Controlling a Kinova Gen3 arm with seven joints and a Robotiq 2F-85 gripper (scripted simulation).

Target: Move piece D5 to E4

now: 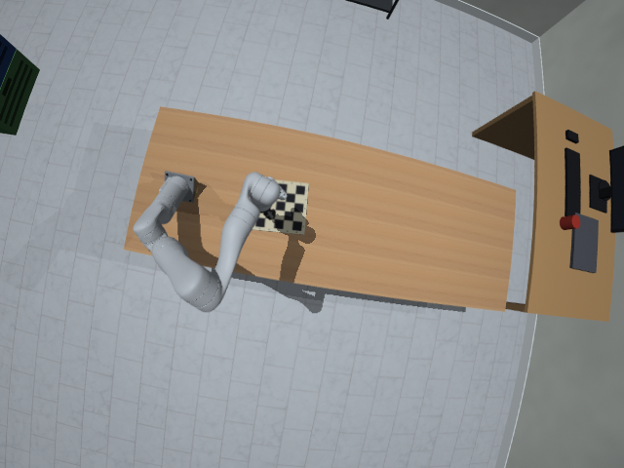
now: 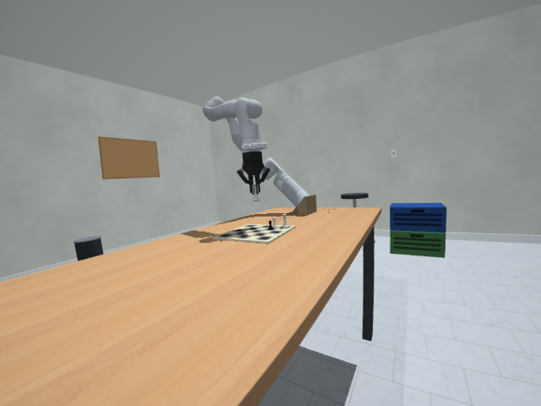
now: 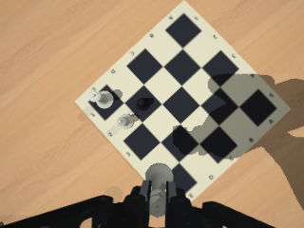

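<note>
The black piece is 2 cm ahead of my hand, 8 cm to the left of it and 13 cm below it. Round my hand: small chessboard 7 cm ahead, 5 cm to the left, 15 cm below.
</note>
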